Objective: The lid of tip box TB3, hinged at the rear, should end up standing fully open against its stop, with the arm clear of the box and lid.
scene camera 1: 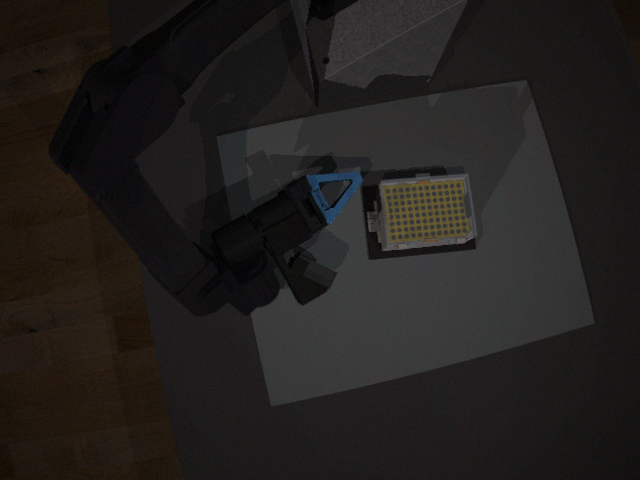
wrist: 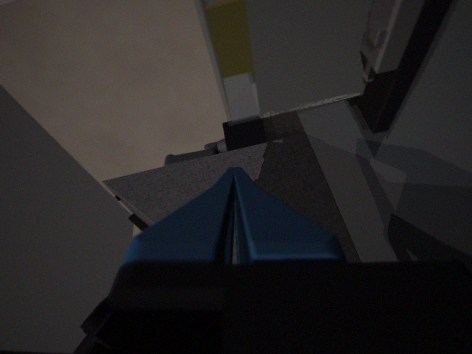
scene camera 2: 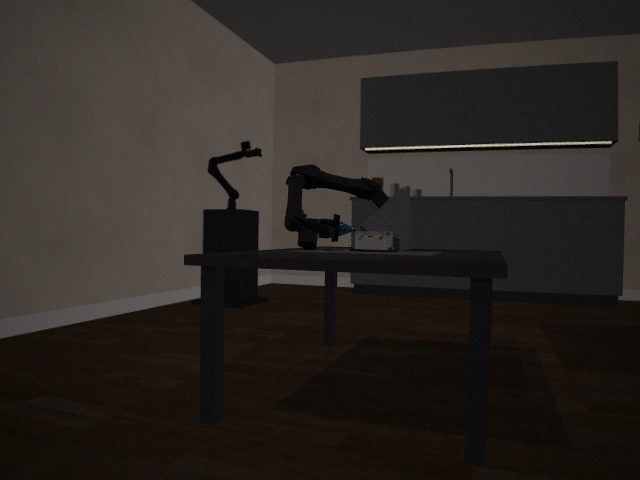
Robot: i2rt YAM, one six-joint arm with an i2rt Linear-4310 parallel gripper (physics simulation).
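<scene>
My gripper (wrist: 234, 178) is holding nothing, and it's shut. You'd also see a tip box (scene camera 2: 365, 241) here, along with a grey mat (scene camera 1: 382, 319), (wrist: 396, 190).
</scene>
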